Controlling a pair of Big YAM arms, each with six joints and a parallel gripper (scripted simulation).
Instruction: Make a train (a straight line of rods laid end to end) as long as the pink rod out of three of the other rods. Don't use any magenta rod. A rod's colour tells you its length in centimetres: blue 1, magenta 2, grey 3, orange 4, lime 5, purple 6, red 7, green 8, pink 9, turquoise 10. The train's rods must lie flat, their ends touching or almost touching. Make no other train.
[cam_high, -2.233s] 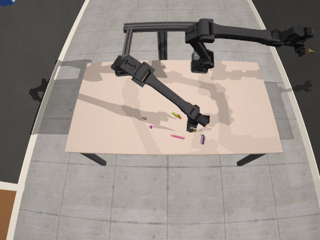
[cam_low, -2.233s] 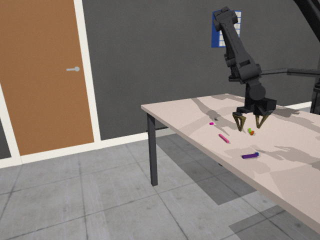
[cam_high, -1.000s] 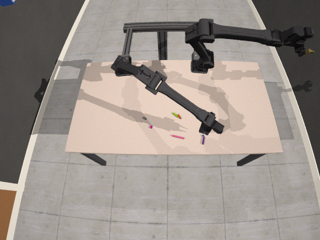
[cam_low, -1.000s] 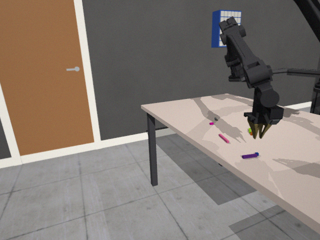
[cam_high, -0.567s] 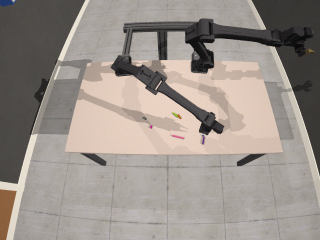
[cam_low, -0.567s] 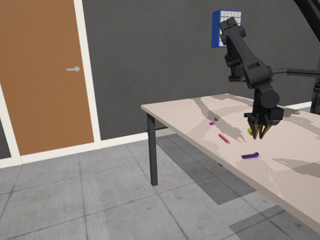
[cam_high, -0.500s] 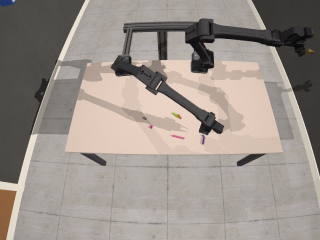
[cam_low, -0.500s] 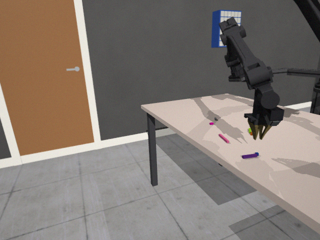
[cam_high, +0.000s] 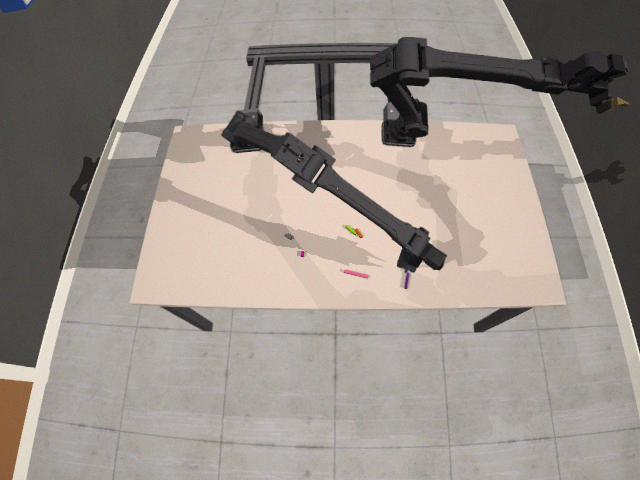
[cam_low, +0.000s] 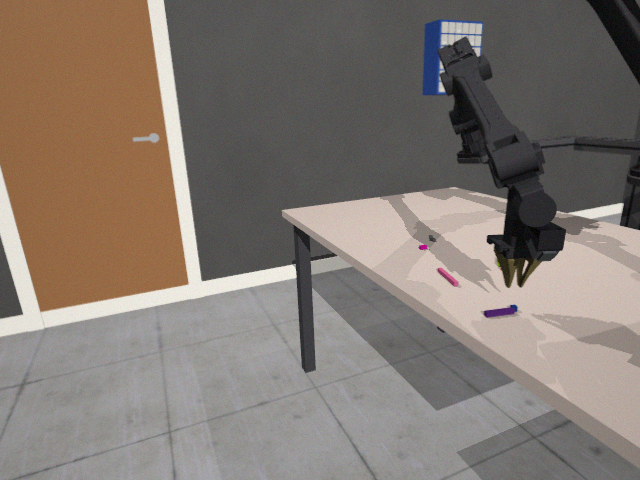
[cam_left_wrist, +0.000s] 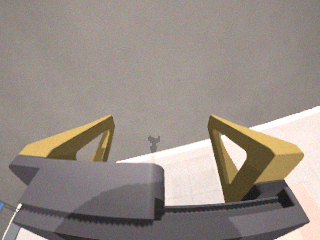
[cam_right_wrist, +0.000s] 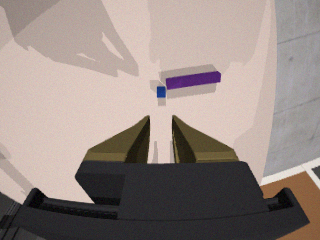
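Right now my right hand is 5 cm above the blue rod, 1 cm to the right of it and 1 cm short of it. Round my right hand: purple rod: 5 cm below, 4 cm ahead, 1 cm to the left; pink rod: 18 cm to the right, 5 cm below, 1 cm ahead; orange rod: 16 cm to the right, 16 cm behind, 5 cm below.
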